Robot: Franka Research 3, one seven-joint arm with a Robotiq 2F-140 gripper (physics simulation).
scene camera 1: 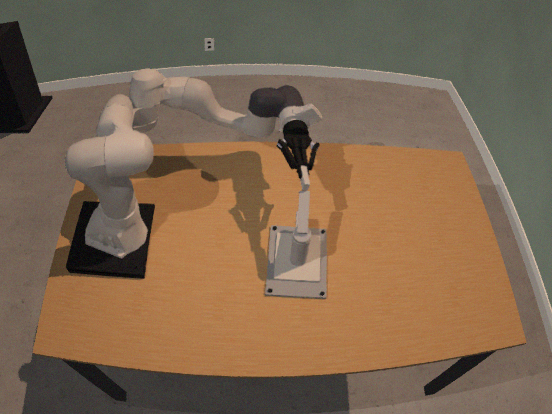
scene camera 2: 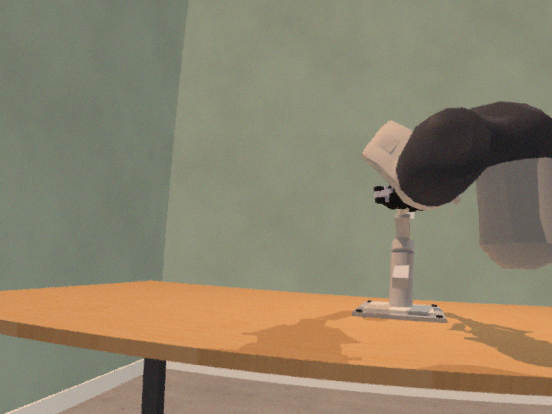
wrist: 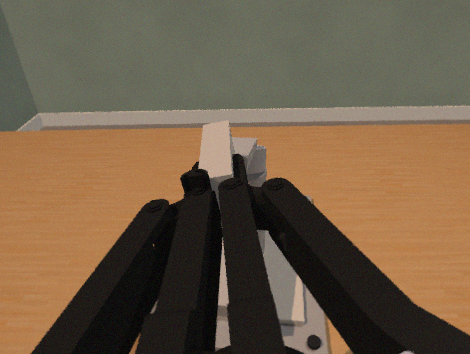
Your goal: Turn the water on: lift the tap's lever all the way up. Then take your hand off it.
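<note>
The tap's grey column (scene camera 1: 300, 252) (scene camera 2: 401, 292) (wrist: 258, 160) stands on a flat grey plate (scene camera 1: 295, 290) with dark bolts at its corners. A pale block, which looks like the spout (scene camera 2: 401, 271), shows partway up the column in scene camera 2. The long light lever (scene camera 1: 303, 207) (scene camera 2: 402, 228) (wrist: 244, 146) slopes upward from the column's top toward my hand. My gripper (scene camera 1: 305, 178) (scene camera 2: 406, 215) (wrist: 220, 142) is shut and empty, with its pale fingertips close together at the lever's free end. I cannot tell whether they touch it. My fingers hide part of the tap in the wrist view.
The wooden table (scene camera 1: 425, 275) (scene camera 2: 150, 315) (wrist: 75, 200) bears the tap and the arm's black base plate (scene camera 1: 107, 266). My arm reaches over the table's far edge in scene camera 1. A green wall (scene camera 1: 375, 40) (wrist: 300, 50) rises beyond the table. A dark cabinet (scene camera 1: 17, 75) stands at the left.
</note>
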